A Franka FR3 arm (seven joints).
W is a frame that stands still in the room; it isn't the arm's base.
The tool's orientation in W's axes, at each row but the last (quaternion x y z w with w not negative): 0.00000 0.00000 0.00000 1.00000; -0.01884 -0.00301 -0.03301 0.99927; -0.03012 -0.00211 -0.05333 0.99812; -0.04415 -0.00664 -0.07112 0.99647; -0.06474 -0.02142 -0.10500 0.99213
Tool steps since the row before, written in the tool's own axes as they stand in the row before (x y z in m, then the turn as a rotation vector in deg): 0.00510 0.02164 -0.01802 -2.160 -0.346 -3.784; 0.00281 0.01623 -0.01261 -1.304 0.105 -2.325; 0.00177 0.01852 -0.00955 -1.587 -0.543 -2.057; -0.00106 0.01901 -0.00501 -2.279 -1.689 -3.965; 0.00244 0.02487 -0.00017 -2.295 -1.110 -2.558
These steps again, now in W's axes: 0.00510 0.02164 -0.01802 -2.160 -0.346 -3.784; 0.00394 0.01552 -0.01319 -1.283 0.103 -2.337; 0.00374 0.01762 -0.01063 -1.634 -0.494 -2.033; 0.00169 0.01845 -0.00667 -2.469 -1.696 -3.847; 0.00764 0.02359 -0.00311 -2.403 -0.945 -2.525
